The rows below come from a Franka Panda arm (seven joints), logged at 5 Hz.
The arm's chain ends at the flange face. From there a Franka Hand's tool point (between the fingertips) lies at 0.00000 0.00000 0.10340 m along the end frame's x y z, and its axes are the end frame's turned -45 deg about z.
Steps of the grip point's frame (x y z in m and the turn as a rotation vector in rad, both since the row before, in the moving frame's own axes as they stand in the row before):
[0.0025 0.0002 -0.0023 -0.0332 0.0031 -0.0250]
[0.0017 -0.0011 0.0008 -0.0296 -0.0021 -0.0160]
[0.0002 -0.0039 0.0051 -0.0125 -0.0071 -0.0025]
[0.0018 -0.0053 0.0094 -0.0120 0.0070 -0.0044]
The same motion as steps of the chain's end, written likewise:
[-0.0008 -0.0038 -0.0022 -0.0213 0.0257 -0.0250]
[-0.0016 -0.0043 0.0008 -0.0224 0.0194 -0.0160]
[-0.0030 -0.0043 0.0051 -0.0139 0.0038 -0.0025]
[-0.0039 -0.0054 0.0094 -0.0035 0.0134 -0.0044]

